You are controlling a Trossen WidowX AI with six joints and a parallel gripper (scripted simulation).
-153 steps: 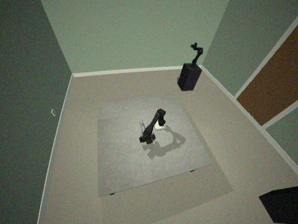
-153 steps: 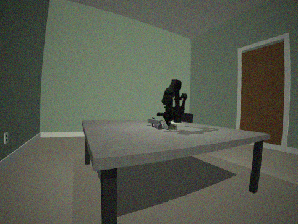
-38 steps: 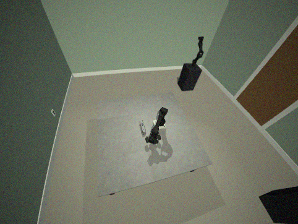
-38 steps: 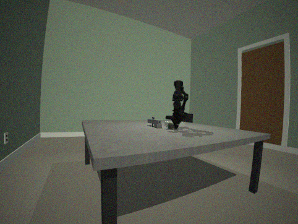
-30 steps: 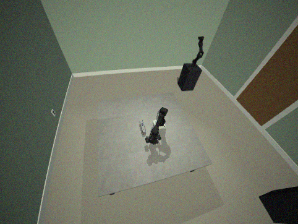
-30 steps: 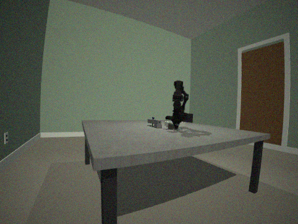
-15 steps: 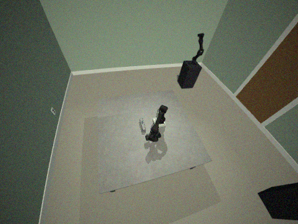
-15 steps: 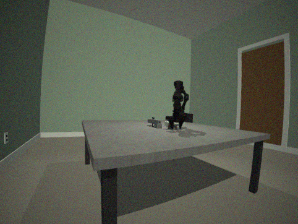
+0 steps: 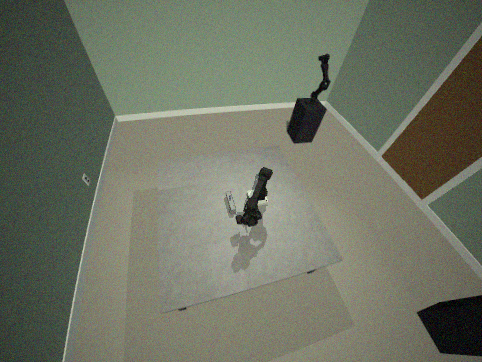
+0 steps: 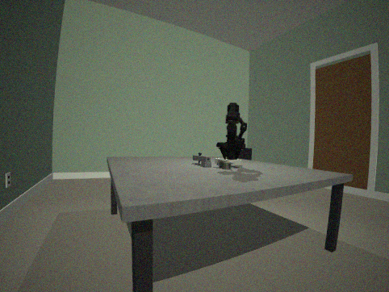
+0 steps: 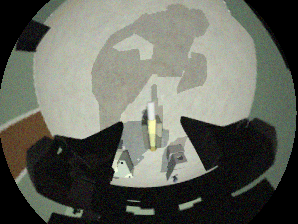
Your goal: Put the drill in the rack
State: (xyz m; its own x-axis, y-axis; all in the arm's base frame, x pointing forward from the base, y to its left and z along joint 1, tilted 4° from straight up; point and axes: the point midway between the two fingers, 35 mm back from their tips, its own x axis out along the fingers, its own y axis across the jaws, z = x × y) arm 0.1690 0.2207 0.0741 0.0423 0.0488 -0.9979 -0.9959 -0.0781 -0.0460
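Now: the drill 4 cm to the right of my gripper tip and 2 cm below it. Also, from my gripper tip: grey block 5 cm to the right, 4 cm below; grey fixture block 9 cm ahead, 21 cm to the right, 2 cm below.
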